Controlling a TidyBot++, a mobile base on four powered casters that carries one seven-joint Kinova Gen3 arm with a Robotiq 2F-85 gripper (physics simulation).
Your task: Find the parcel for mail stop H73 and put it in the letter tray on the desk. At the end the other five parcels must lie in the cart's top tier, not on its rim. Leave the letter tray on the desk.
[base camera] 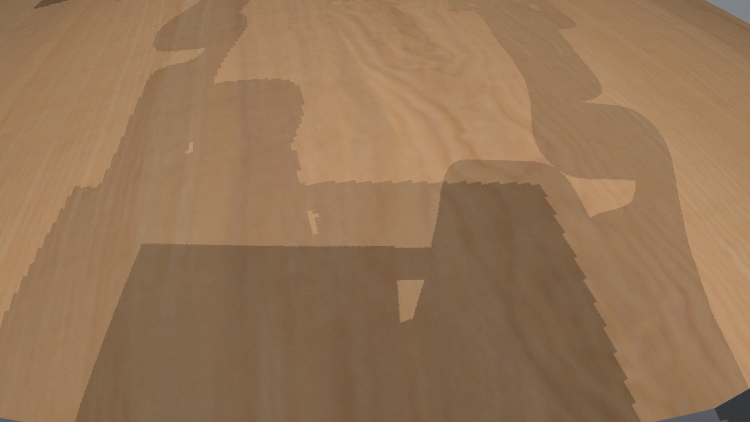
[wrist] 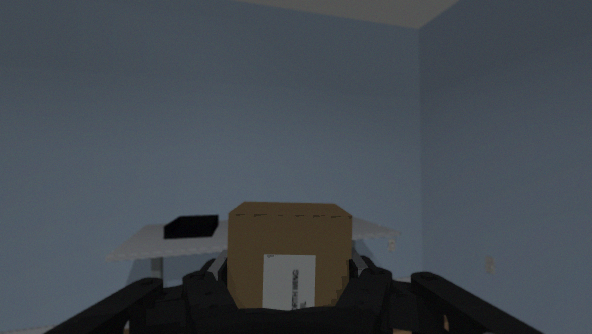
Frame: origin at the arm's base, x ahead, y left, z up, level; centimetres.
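Seen in the pictures: gripper, fingertip midpoint: (wrist: 288, 265).
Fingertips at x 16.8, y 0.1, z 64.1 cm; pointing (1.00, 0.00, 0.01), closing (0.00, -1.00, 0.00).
Observation:
Pixels of each thing's top centre, then the offset from my fingertips to it. "spot": a spot on its surface instead. Level surfaces: height alone.
- brown cardboard parcel at its top centre: (wrist: 287, 205) dx +0.0, dy +0.1, dz +3.4 cm
- white label at a spot on its surface: (wrist: 280, 280) spot: dx -2.6, dy +0.4, dz +0.2 cm
- pale grey desk at its surface level: dz -31.7 cm
- flat black box shape at its top centre: (wrist: 194, 219) dx +158.6, dy +60.7, dz -24.7 cm
- wood floor at its surface level: dz -103.7 cm
My gripper (wrist: 288, 265) is shut on a brown cardboard parcel (wrist: 290, 234) at the bottom middle of the wrist view, one finger on each side. A white label (wrist: 280, 280) on its near face carries dark sideways print, partly cut off by the gripper and too unclear to read a mail stop. Behind it, farther off, a pale grey desk (wrist: 142, 246) stands before the wall, partly hidden by the parcel. A flat black box shape (wrist: 192, 226), which looks like the letter tray, sits on its left part. The cart and the other five parcels do not show.
Blue-grey walls meet in a corner right of the desk, with small pale wall plates (wrist: 490, 265) (wrist: 392, 245). The base camera shows the wood floor (base camera: 398, 131) with broad shadows of robot and arm, and a wall at the top right corner.

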